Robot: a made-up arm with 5 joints. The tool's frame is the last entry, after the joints. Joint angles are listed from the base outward.
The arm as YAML. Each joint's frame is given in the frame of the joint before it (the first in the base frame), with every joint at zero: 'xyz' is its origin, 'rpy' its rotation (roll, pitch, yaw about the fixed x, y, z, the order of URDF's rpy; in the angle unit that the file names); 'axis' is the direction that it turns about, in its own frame. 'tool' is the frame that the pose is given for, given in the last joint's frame.
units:
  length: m
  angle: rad
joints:
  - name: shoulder
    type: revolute
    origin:
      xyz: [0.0, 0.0, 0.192]
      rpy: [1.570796, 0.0, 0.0]
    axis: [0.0, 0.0, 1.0]
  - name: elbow
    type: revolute
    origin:
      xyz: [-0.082, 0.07, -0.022]
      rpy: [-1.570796, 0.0, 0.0]
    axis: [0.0, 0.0, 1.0]
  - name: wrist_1
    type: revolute
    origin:
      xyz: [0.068, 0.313, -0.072]
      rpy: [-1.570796, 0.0, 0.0]
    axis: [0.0, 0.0, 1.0]
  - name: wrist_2
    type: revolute
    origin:
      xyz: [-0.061, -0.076, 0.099]
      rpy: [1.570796, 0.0, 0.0]
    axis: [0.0, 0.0, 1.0]
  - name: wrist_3
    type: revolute
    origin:
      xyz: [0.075, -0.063, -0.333]
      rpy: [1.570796, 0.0, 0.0]
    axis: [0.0, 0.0, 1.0]
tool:
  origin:
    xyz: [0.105, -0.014, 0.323]
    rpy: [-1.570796, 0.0, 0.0]
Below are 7 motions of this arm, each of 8 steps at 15 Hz.
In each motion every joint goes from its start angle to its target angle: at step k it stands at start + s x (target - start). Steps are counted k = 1, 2, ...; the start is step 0. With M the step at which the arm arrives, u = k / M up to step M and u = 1 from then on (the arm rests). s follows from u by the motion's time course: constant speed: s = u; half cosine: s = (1 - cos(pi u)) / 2; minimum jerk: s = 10 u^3 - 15 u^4 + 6 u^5.
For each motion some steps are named. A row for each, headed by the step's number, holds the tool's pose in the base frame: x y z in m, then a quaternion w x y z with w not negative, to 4 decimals.
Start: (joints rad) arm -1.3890 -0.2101 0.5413 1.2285 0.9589
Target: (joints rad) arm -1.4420 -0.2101 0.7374 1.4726 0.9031
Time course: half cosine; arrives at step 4
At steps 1, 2, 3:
1: -0.2910 0.3928 -0.1333 0.7628 0.5182 0.3865 0.0124
2: -0.3121 0.4347 -0.1107 0.7222 0.5581 0.4085 -0.0054
3: -0.3285 0.4768 -0.0835 0.6799 0.5963 0.4261 -0.0254

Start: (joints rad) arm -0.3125 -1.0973 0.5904 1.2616 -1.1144
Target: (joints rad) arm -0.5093 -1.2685 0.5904 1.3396 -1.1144
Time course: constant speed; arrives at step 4
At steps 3, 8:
3: 0.1111 0.0221 -0.4079 0.6140 0.2489 0.7373 0.1321
8: 0.0876 0.0055 -0.4159 0.6023 0.2578 0.7465 0.1161

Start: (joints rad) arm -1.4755 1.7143 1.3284 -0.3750 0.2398
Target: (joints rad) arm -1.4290 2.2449 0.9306 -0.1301 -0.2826
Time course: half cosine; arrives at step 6
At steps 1, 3, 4, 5, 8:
1: -0.0454 -0.1525 0.2251 0.3149 0.0270 0.6028 0.7326
3: -0.1336 -0.1332 0.1837 0.2485 0.0583 0.5429 0.8001
4: -0.1816 -0.1129 0.1685 0.2056 0.0686 0.4967 0.8404
5: -0.2149 -0.0958 0.1626 0.1731 0.0722 0.4571 0.8694
8: -0.2267 -0.0893 0.1617 0.1611 0.0726 0.4414 0.8797

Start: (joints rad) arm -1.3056 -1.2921 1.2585 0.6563 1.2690
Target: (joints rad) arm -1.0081 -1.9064 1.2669 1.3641 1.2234
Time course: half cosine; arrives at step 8
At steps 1, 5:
1: -0.2745 0.0702 0.0102 0.7639 -0.0992 0.3287 -0.5463
5: -0.2100 -0.0470 -0.2249 0.7779 0.0198 0.0288 -0.6274

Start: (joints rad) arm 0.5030 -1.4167 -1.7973 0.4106 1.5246
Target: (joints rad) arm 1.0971 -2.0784 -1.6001 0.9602 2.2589
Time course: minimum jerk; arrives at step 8
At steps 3, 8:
3: -0.1113 -0.1630 0.3931 0.1312 0.7437 0.6522 -0.0661
8: -0.2449 -0.2768 0.3040 0.0999 0.8017 0.5832 -0.0842

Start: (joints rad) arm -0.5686 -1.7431 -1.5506 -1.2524 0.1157
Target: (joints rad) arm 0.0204 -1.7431 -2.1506 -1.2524 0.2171
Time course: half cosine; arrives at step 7
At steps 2, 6, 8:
2: -0.1768 -0.3512 -0.1084 0.1638 -0.3678 -0.6998 -0.5901
6: -0.0470 -0.4654 0.0040 0.0504 0.2643 0.8457 0.4609
8: -0.0426 -0.4702 0.0146 0.0666 0.2592 0.8515 0.4509

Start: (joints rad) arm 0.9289 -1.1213 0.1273 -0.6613 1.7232
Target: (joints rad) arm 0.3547 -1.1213 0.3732 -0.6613 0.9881
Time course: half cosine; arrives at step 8
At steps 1, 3, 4, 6, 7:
1: 0.0266 0.2182 0.0326 0.2311 -0.2836 -0.5866 -0.7226
3: -0.0122 0.2050 0.0336 0.3592 -0.2600 -0.5211 -0.7293
4: -0.0370 0.1965 0.0365 0.4397 -0.2430 -0.4584 -0.7331
6: -0.0787 0.1844 0.0455 0.5593 -0.2112 -0.3124 -0.7382
7: -0.0908 0.1820 0.0491 0.5871 -0.2013 -0.2613 -0.7392

